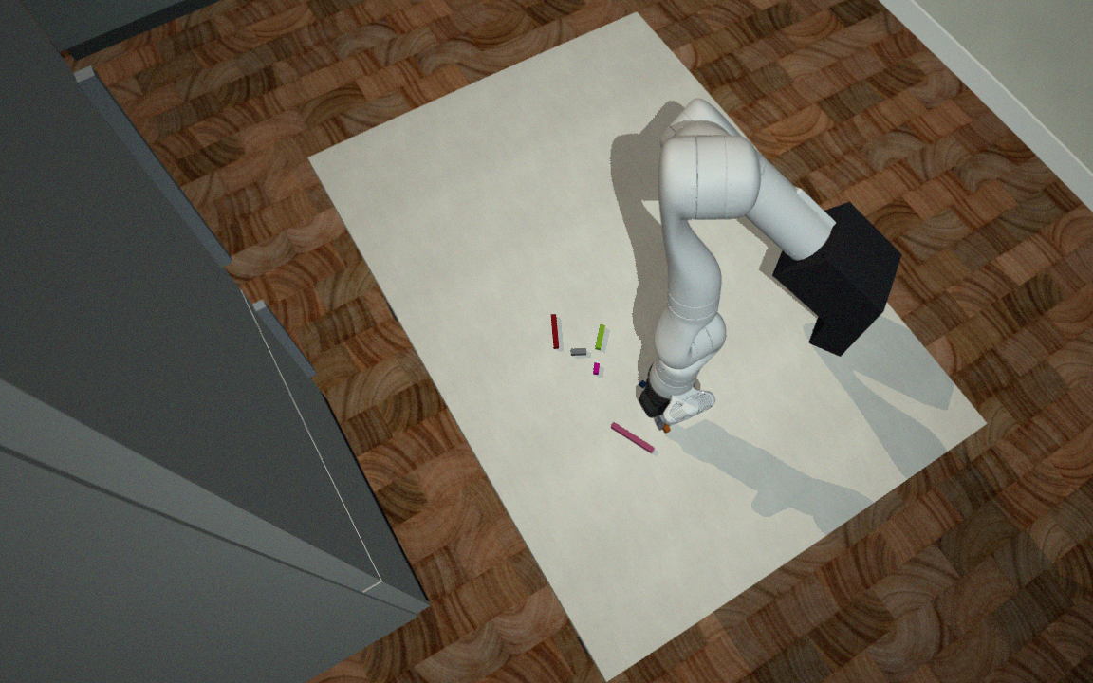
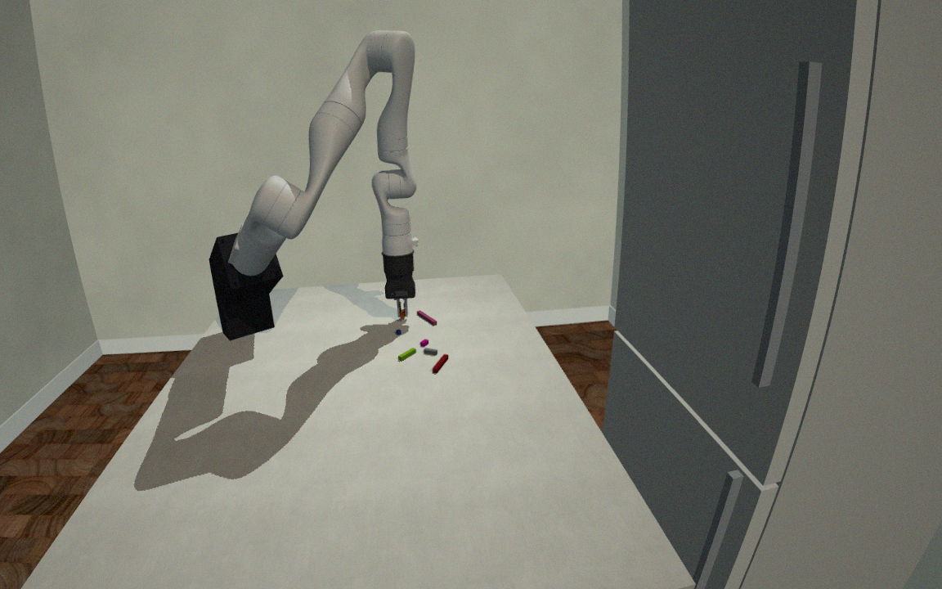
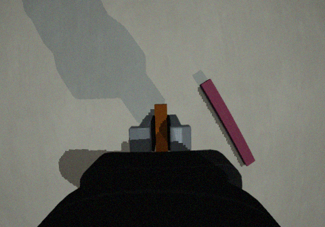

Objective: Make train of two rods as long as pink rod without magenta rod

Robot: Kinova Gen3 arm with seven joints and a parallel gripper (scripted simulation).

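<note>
Now: hand 10 mm above the orange rod. From my hand the other things lie so: blue rod 40 mm behind, 80 mm to the right, 30 mm below; then pink rod 60 mm ahead, 20 mm to the right, 30 mm below; then magenta rod 160 mm to the right, 30 mm below.
</note>
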